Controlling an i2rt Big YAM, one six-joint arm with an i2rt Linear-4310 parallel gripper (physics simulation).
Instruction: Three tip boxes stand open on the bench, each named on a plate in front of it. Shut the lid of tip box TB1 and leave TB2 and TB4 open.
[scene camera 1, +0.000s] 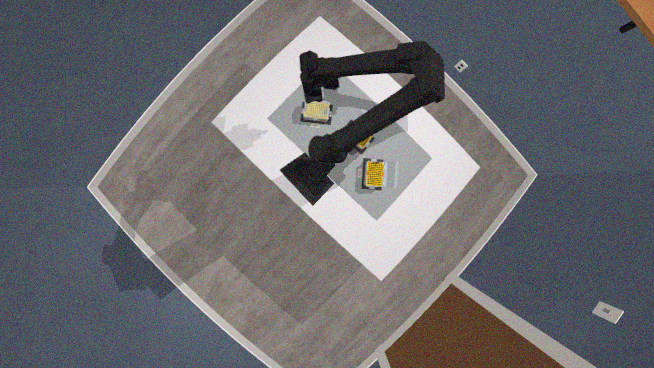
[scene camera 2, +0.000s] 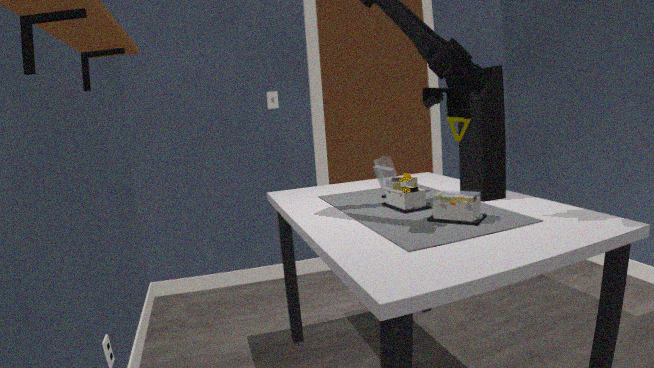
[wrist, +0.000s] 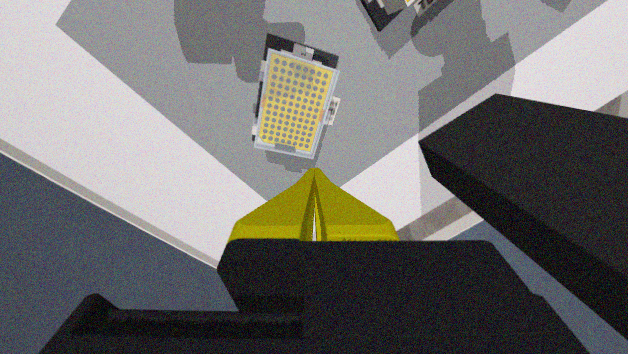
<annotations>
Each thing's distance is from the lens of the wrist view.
gripper (wrist: 314, 176): 13 cm
clear lid (wrist: 296, 94): 27 cm
grey mat (wrist: 201, 72): 36 cm
The marked spots on the clear lid and the grey mat are 15 cm apart.
</annotations>
